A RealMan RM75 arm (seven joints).
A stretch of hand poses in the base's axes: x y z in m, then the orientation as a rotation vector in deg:
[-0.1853, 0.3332, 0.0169, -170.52, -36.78, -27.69]
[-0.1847, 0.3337, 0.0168, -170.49, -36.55, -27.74]
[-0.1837, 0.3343, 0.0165, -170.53, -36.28, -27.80]
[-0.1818, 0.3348, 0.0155, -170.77, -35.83, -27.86]
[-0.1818, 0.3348, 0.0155, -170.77, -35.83, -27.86]
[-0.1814, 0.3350, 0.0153, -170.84, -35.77, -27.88]
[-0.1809, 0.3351, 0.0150, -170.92, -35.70, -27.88]
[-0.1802, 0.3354, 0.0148, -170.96, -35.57, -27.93]
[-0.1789, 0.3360, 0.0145, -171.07, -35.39, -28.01]
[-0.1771, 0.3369, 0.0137, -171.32, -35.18, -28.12]
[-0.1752, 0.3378, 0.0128, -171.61, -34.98, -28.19]
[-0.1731, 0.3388, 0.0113, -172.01, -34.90, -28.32]
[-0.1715, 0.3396, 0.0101, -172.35, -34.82, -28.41]
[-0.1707, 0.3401, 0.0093, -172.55, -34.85, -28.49]
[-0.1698, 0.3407, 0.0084, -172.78, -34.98, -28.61]
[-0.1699, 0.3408, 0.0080, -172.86, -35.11, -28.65]
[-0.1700, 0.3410, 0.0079, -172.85, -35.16, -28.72]
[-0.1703, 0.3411, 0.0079, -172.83, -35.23, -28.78]
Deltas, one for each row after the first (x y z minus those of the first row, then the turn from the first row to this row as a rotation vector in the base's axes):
[0.0006, 0.0005, -0.0001, 0.10, -0.02, -0.13]
[0.0016, 0.0011, -0.0004, 0.14, -0.04, -0.30]
[0.0035, 0.0016, -0.0014, 0.05, -0.08, -0.64]
[0.0035, 0.0016, -0.0014, 0.05, -0.08, -0.64]
[0.0039, 0.0018, -0.0016, 0.00, -0.09, -0.70]
[0.0044, 0.0019, -0.0019, -0.06, -0.10, -0.76]
[0.0051, 0.0022, -0.0021, -0.06, -0.13, -0.85]
[0.0064, 0.0028, -0.0024, -0.11, -0.18, -0.99]
[0.0082, 0.0037, -0.0032, -0.28, -0.26, -1.19]
[0.0101, 0.0046, -0.0041, -0.50, -0.32, -1.40]
[0.0122, 0.0056, -0.0056, -0.85, -0.44, -1.56]
[0.0138, 0.0064, -0.0068, -1.15, -0.53, -1.70]
[0.0146, 0.0069, -0.0076, -1.35, -0.60, -1.74]
[0.0155, 0.0075, -0.0085, -1.60, -0.71, -1.74]
[0.0154, 0.0076, -0.0089, -1.71, -0.75, -1.68]
[0.0153, 0.0078, -0.0090, -1.72, -0.80, -1.65]
[0.0150, 0.0079, -0.0090, -1.72, -0.84, -1.61]

